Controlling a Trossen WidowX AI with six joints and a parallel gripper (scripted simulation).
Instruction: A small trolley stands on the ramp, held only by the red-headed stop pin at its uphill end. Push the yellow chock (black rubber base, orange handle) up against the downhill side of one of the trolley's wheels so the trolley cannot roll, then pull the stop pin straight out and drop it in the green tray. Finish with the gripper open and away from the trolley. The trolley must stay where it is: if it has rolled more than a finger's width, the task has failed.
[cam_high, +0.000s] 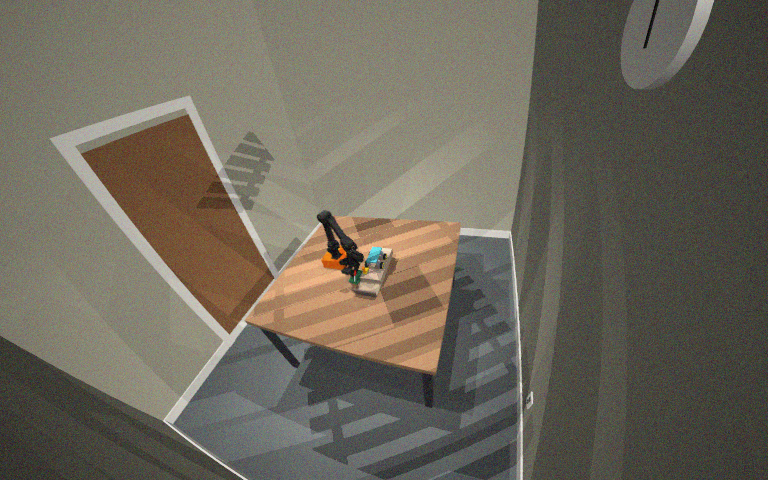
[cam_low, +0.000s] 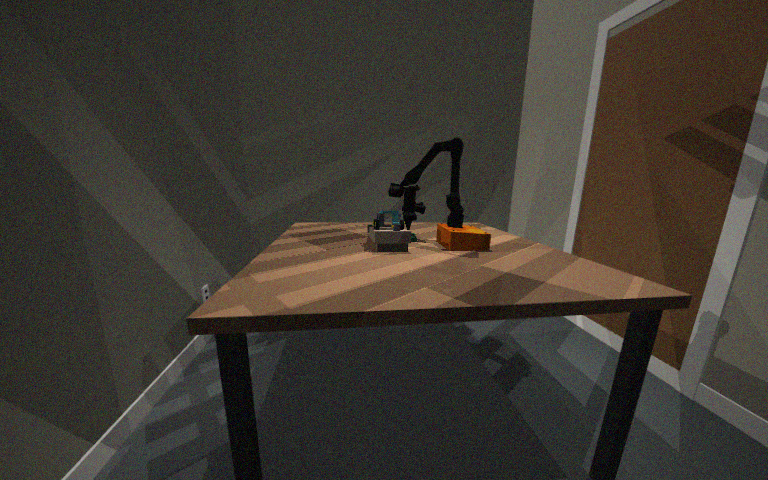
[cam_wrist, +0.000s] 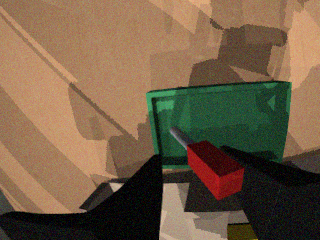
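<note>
Right now my gripper tip is 10 mm above the red-headed stop pin. From my gripper tip the other things lie so: ramp: 100 mm ahead, 150 mm to the left, 10 mm below; yellow chock: 70 mm ahead, 60 mm to the left, 30 mm above; green tray: 30 mm to the left, 60 mm below.
</note>
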